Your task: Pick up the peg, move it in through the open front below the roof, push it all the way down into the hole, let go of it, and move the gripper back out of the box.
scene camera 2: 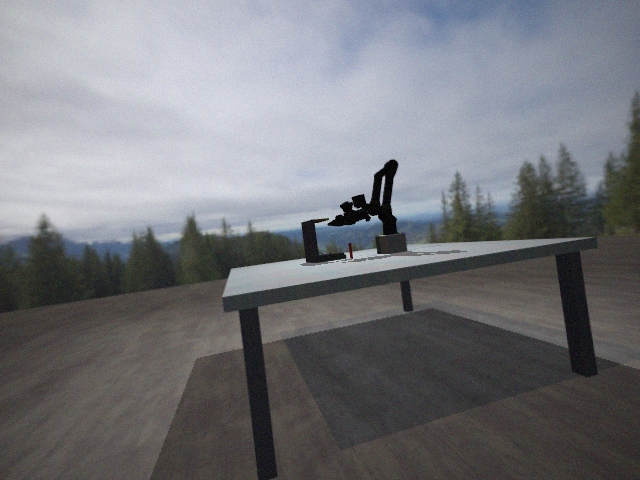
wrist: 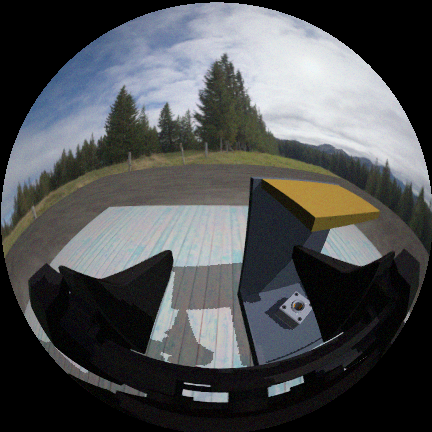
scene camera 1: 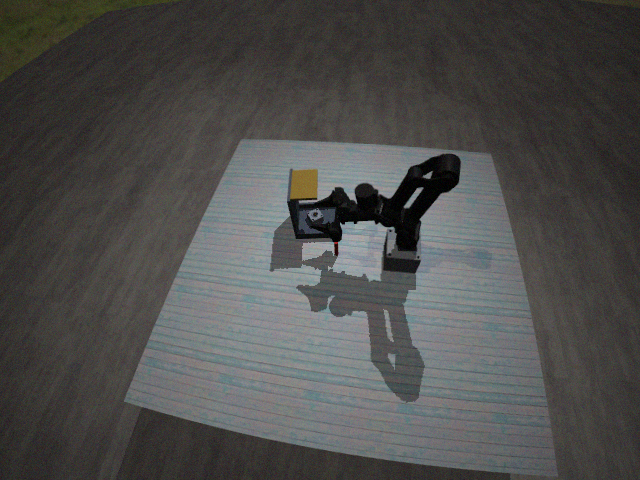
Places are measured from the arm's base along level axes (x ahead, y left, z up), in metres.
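Pixels of known places: gripper, fingertip midpoint: (scene camera 2: 330, 224) (wrist: 234, 255) (scene camera 1: 312, 215); arm's base, link origin: (scene camera 2: 390, 234) (scene camera 1: 406, 242).
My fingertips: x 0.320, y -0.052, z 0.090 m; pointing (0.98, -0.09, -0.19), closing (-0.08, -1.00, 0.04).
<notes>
Ahead of a thing's pixels: the offset from my fingertips to its top centre. "spot": to the spot under its first point. Level surfaces: height alone.
The red peg {0.076 m back, 0.038 m left, 0.108 m down} (scene camera 1: 336, 248) (scene camera 2: 351, 250) stands upright on the table in front of the box; it does not show in the wrist view. The dark box {0.004 m ahead, 0.115 m right, 0.036 m up} (scene camera 1: 293, 217) (scene camera 2: 310, 241) (wrist: 272, 240) has a yellow roof {spot: 0.036 m ahead, 0.108 m right, 0.036 m up} (scene camera 1: 303, 184) (scene camera 2: 321, 220) (wrist: 325, 200). On its floor sits a light square block with the hole {0.012 m ahead, 0.124 m right, 0.147 m down} (scene camera 1: 314, 214) (wrist: 297, 306), which looks empty. My gripper (scene camera 1: 316, 213) (scene camera 2: 329, 223) (wrist: 234, 255) is open and empty, high above the table. Its tips are at about roof height by the open front. In the wrist view the right finger partly covers the box.
The arm's base (scene camera 1: 401, 258) (scene camera 2: 391, 243) stands on the striped table {0.189 m down} (scene camera 1: 248, 330) (scene camera 2: 289, 282) (wrist: 150, 225), to the right of the peg in both scene views. The box's tall back wall rises under the roof. Shadows of the arm and box lie on the table.
</notes>
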